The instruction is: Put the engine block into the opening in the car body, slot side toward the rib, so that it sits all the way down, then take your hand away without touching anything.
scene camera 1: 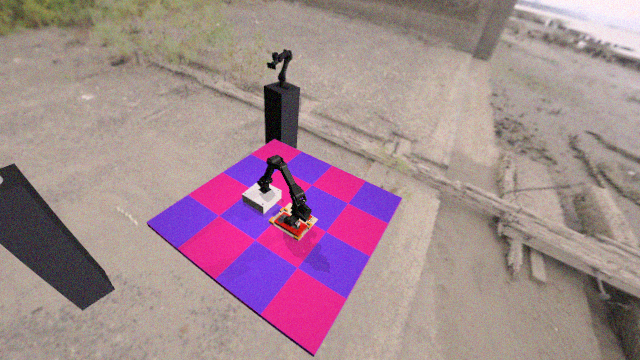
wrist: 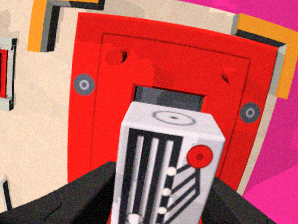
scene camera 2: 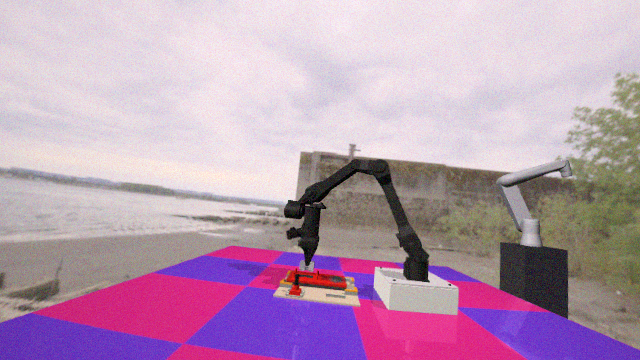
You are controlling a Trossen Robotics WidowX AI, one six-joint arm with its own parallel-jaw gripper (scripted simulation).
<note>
My gripper (scene camera 2: 307, 264) carries an engine block (wrist: 167, 158). I also see a red car body (scene camera 2: 308, 279).
The red car body also shows in the wrist view (wrist: 116, 60). My gripper shows as well in the wrist view (wrist: 161, 179).
</note>
